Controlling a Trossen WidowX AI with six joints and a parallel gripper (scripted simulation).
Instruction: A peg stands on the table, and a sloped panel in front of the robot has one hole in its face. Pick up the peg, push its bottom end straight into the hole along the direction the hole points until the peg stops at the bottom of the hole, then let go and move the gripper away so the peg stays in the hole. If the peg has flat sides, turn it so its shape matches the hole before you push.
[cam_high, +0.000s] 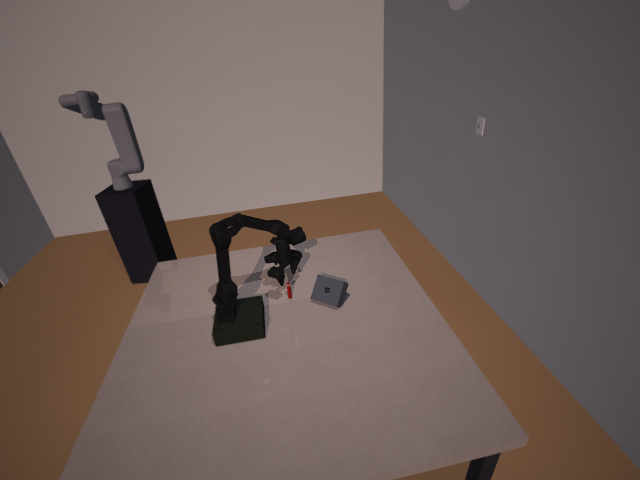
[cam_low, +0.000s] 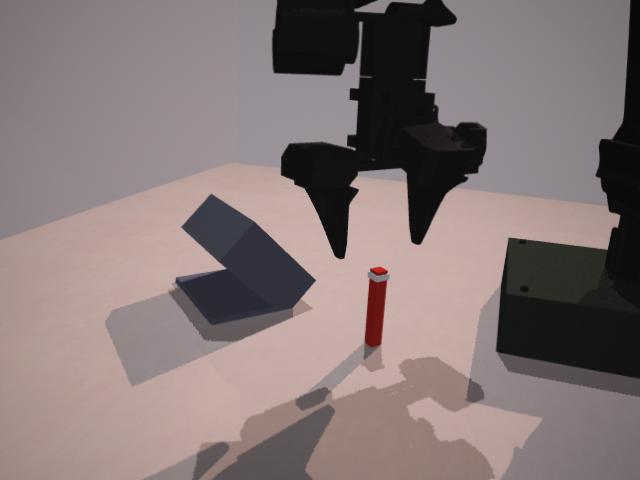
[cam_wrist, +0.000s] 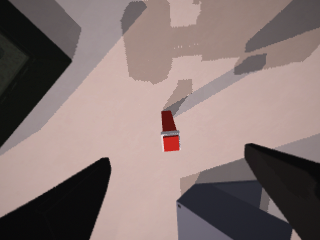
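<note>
Right now my gripper tip is 40 mm above the red square peg. The rest, counted from my gripper tip: sloped grey panel: 180 mm ahead, 40 mm to the right, 50 mm below.
</note>
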